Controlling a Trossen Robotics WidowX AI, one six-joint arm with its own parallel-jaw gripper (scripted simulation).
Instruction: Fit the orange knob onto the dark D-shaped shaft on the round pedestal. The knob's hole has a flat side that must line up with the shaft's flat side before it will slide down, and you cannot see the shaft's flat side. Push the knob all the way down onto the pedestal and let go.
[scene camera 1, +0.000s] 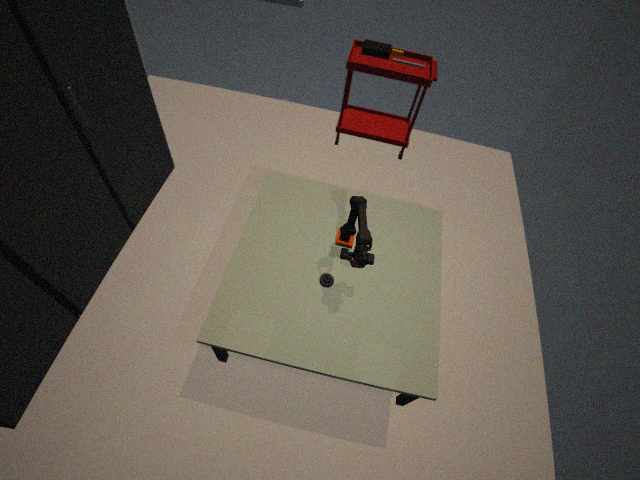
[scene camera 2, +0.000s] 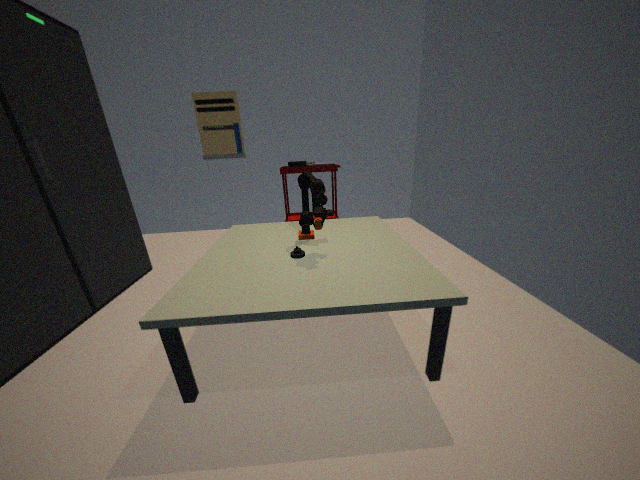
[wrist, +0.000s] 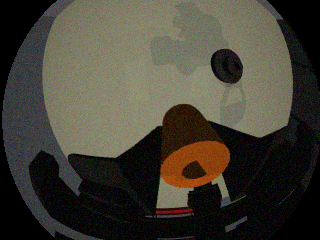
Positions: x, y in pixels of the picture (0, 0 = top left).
my gripper: holds an orange knob (wrist: 192, 154)
